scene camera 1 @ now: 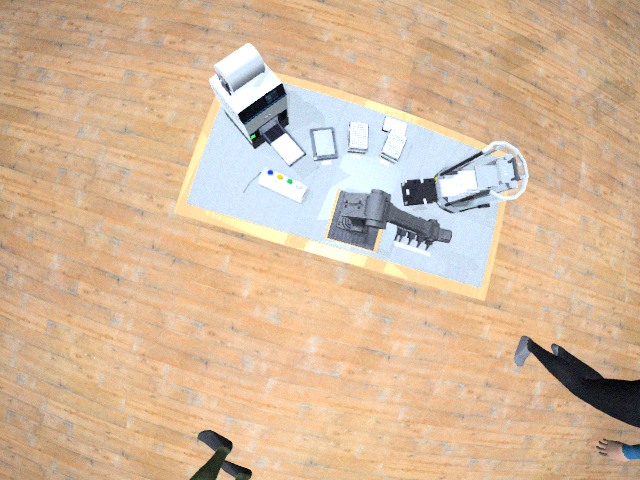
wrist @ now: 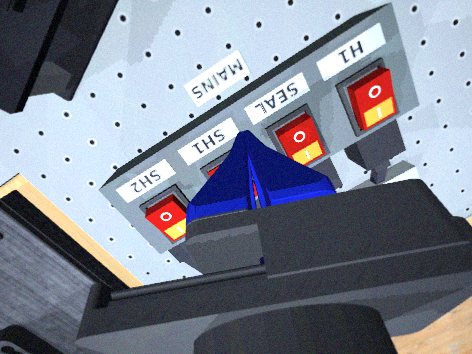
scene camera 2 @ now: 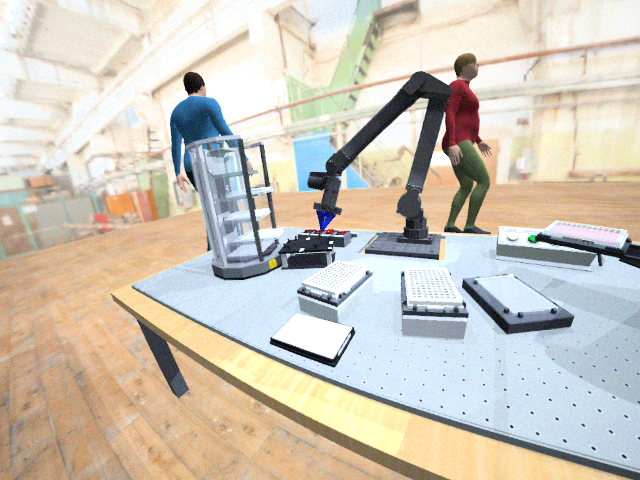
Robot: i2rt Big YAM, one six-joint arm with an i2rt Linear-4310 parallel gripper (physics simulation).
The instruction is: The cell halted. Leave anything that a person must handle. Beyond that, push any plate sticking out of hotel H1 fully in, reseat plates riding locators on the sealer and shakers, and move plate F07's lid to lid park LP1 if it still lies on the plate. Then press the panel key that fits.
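Frame: origin at the arm's base, x back, y right, z up, level; metres.
Seen in the pictures: gripper, fingertip midpoint: point(wrist: 244, 139) point(scene camera 2: 321, 230); arm's base at its link origin: point(scene camera 1: 349, 222) point(scene camera 2: 415, 240).
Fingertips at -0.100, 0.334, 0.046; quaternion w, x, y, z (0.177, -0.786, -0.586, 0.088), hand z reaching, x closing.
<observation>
Pixels of each thing's top centre, then the offset from my fingertips to it, as dx, dy, dz. "pt": a spot on its surface instead.
- SH1 rocker at its top centre: point(wrist: 235, 186) +0.025, -0.020, -0.004
- SEAL rocker at its top centre: point(wrist: 304, 146) +0.024, +0.030, -0.004
- H1 rocker at its top centre: point(wrist: 379, 101) +0.022, +0.080, -0.004
- SH2 rocker at its top centre: point(wrist: 171, 224) +0.027, -0.070, -0.004
- Hotel H1 at its top centre: point(scene camera 2: 227, 136) point(scene camera 1: 508, 169) -0.250, +0.144, +0.362
- sealer at a spot on its surface: point(scene camera 1: 248, 100) pt -0.171, -0.897, +0.273
- plate at its top centre: point(scene camera 2: 584, 228) point(scene camera 1: 287, 147) -0.105, -0.721, +0.076
- key panel at its top centre: point(scene camera 2: 544, 231) point(scene camera 1: 282, 182) +0.042, -0.694, +0.027
- black-topped block at its top centre: point(scene camera 2: 307, 239) point(scene camera 1: 423, 190) -0.162, -0.048, +0.019
- dark frame at its top centre: point(scene camera 2: 512, 290) point(scene camera 1: 324, 142) -0.229, -0.580, -0.024
- white-topped flat item at its top centre: point(scene camera 2: 312, 332) point(scene camera 1: 395, 126) -0.460, -0.263, -0.043
My gripper point(scene camera 2: 323, 227) point(wrist: 244, 139) is shut and empty, its blue tips low over the MAINS strip point(scene camera 2: 338, 239) point(wrist: 323, 99), near the SH1 rocker point(wrist: 213, 171), which they mostly hide. The SEAL rocker point(wrist: 300, 139), H1 rocker point(wrist: 372, 97) and SH2 rocker point(wrist: 166, 217) show. Hotel H1 point(scene camera 2: 251, 206) holds several pale plates; their seating is unclear. White plates point(scene camera 2: 336, 279) point(scene camera 2: 431, 285) lie on two shakers. The sealer point(scene camera 1: 248, 100) has a plate point(scene camera 1: 289, 149) point(scene camera 2: 586, 234) on its extended tray. The key panel point(scene camera 1: 281, 184) point(scene camera 2: 547, 254) has blue, yellow, green and white keys. Plate F07 cannot be identified.
A black-topped block point(scene camera 1: 419, 191) point(scene camera 2: 308, 244) stands beside the hotel. A dark frame point(scene camera 1: 312, 144) point(scene camera 2: 537, 323) holds a pale flat piece. A white-topped flat item point(scene camera 1: 395, 124) point(scene camera 2: 312, 335) lies by one shaker. Two people point(scene camera 2: 197, 118) point(scene camera 2: 465, 111) stand beyond the table.
</observation>
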